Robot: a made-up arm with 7 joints. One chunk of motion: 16 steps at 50 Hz.
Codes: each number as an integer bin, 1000 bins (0 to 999) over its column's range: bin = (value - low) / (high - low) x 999, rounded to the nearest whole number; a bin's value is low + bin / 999 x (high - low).
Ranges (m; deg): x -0.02..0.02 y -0.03..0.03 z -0.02..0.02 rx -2..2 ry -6..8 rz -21..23
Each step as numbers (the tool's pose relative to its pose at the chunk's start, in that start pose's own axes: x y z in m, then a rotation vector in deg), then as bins.
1 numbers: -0.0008 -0.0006 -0.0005 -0.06 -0.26 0.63
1 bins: 480 490 487 485 410 491
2 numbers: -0.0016 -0.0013 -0.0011 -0.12 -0.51 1.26
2 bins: 460 478 472 470 392 505
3 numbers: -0.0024 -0.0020 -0.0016 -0.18 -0.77 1.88
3 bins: 440 466 460 455 373 519
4 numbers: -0.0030 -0.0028 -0.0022 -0.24 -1.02 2.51
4 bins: 425 453 445 440 355 534
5 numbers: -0.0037 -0.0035 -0.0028 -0.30 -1.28 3.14
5 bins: 407 441 430 425 337 548
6 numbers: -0.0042 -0.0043 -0.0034 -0.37 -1.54 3.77
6 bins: 395 428 415 407 318 562
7 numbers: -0.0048 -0.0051 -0.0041 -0.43 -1.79 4.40
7 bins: 380 415 397 392 300 577
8 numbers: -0.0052 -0.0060 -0.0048 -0.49 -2.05 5.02
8 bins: 370 400 380 377 282 591
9 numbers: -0.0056 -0.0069 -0.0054 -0.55 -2.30 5.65
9 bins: 360 385 365 362 264 605
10 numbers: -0.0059 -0.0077 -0.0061 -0.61 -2.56 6.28
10 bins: 352 371 347 347 245 619
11 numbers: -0.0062 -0.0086 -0.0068 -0.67 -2.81 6.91
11 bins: 345 356 330 332 228 634
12 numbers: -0.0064 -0.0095 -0.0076 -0.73 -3.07 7.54
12 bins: 340 341 310 317 209 648
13 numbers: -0.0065 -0.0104 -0.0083 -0.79 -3.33 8.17
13 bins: 337 326 292 302 191 662
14 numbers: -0.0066 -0.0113 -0.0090 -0.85 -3.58 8.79
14 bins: 335 311 275 287 173 676
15 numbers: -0.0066 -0.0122 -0.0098 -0.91 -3.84 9.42
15 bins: 335 296 255 272 154 691
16 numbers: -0.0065 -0.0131 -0.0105 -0.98 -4.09 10.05
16 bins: 337 281 237 255 136 705
